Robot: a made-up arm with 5 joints.
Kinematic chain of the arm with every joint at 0, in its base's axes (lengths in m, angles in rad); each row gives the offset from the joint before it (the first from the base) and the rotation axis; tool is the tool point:
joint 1: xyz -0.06 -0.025 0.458 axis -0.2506 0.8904 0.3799
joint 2: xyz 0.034 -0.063 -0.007 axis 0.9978 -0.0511 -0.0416
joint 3: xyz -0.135 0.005 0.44 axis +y
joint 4: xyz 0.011 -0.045 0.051 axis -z
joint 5: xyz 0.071 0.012 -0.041 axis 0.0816 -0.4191 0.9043
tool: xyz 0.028 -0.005 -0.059
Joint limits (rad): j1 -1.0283..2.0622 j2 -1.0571..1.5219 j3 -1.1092..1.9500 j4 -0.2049..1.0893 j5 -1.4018..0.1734
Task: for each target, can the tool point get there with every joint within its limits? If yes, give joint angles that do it. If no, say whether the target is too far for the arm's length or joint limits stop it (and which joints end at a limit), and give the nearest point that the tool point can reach.
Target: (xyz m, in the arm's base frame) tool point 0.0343 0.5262 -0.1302
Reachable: no: too far | nearest point 0.1437 0.3733 0.3494 | short by 0.515 m
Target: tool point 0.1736 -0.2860 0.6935
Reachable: yes | joints 1.0274 0.6541 0.9975 0.7204 -0.3560
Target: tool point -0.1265 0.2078 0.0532
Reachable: no: joint limits stop it (at a limit: joint 1, joint 5) | nearest point 0.0268 0.3275 0.3933 | short by 0.392 m
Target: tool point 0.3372 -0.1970 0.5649
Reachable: yes | joints 1.7935 0.8888 1.6393 0.0222 -0.8004
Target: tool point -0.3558 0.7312 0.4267
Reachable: no: too far | nearest point -0.1408 0.4323 0.4892 | short by 0.373 m
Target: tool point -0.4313 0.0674 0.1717
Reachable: no: joint limits stop it (at a limit: joint 1, joint 3, joint 5) | nearest point -0.4576 -0.1586 0.4074 | short by 0.328 m
